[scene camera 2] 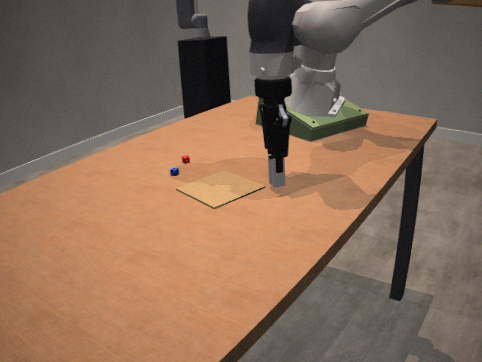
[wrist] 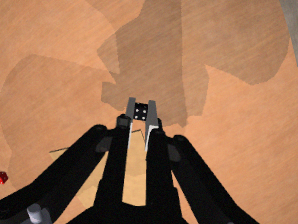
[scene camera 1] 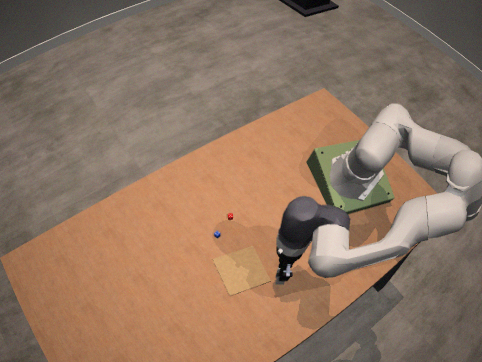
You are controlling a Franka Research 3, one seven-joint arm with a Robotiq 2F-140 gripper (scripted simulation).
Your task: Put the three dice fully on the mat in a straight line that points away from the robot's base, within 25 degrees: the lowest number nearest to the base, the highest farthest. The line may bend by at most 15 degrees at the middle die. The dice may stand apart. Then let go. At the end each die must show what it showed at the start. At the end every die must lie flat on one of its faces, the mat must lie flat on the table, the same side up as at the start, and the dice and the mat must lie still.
Scene:
tan mat: scene camera 2; wrist 134,191; scene camera 1
same spot on tan mat: (scene camera 1: 242,270) = (scene camera 2: 221,186)

